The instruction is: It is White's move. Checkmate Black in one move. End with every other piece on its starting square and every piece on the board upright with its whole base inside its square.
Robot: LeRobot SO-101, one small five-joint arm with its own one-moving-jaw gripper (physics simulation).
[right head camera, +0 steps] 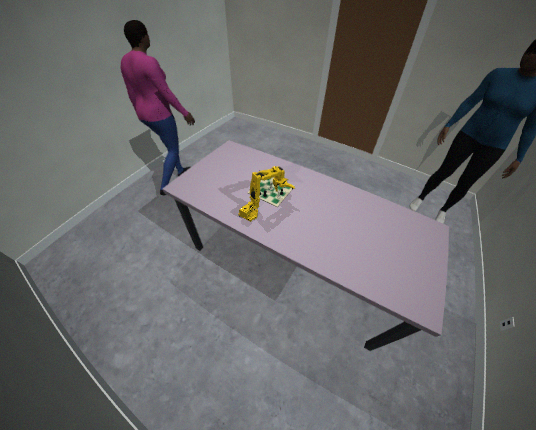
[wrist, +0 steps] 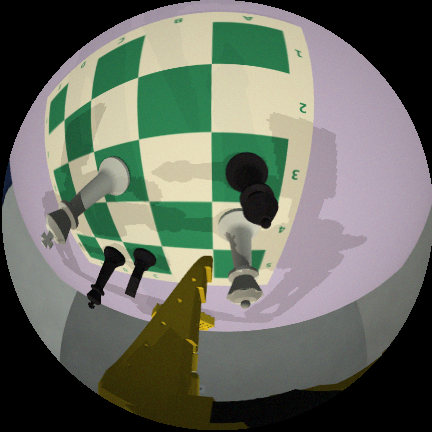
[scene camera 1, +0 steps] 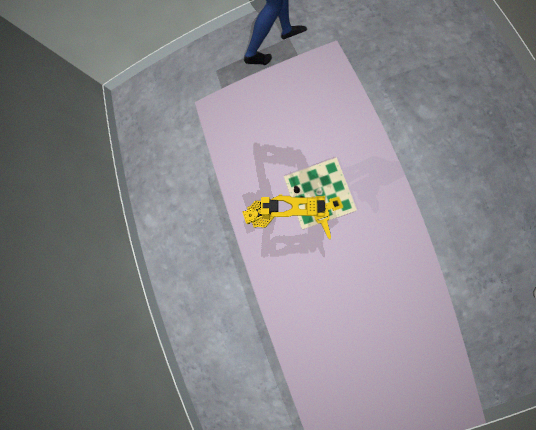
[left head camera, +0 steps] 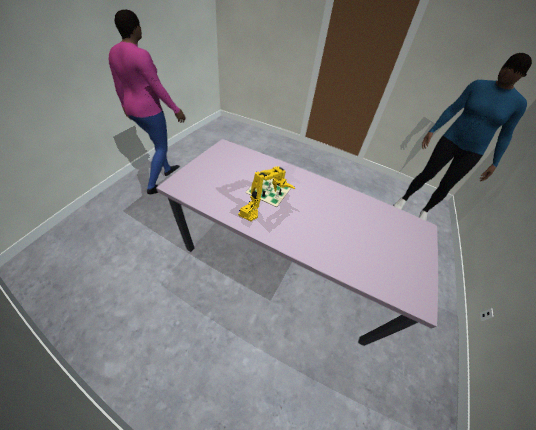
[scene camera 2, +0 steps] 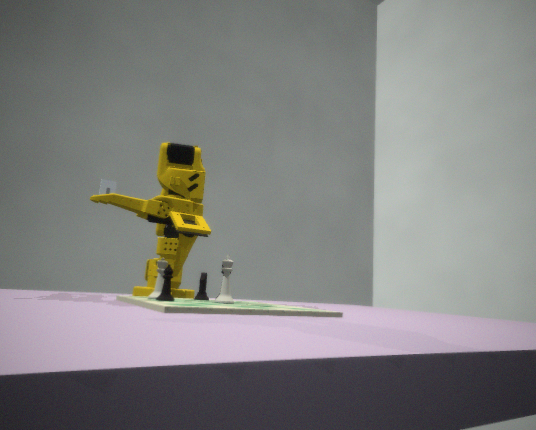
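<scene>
The board lies on the table. A white queen stands on A4, close to a black bishop-like piece on A3. The white king stands on C3. The black king appears on D5, beside a black slab-topped piece on C5. All look upright. My gripper is fully open and empty, high above the board; one notched jaw shows in the wrist view.
The pink table carries the arm, its base near the long edge. A person in pink stands past the table's short end. A person in blue stands beyond the far edge.
</scene>
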